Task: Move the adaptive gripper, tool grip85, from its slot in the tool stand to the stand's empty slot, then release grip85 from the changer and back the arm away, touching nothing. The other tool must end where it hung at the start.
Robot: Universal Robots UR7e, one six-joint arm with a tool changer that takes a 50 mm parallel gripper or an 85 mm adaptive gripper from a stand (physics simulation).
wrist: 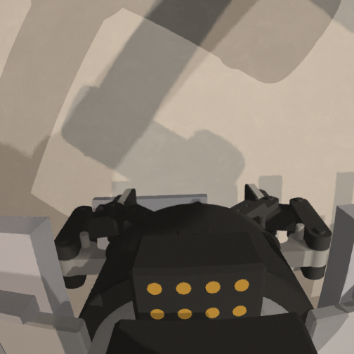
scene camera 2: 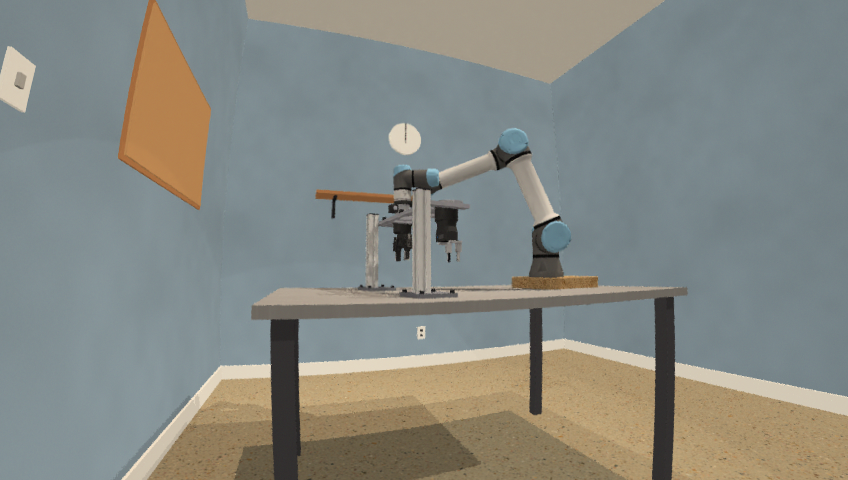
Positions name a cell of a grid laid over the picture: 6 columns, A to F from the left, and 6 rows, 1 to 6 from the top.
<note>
In view: an adaptive gripper grip85 (wrist: D5).
</note>
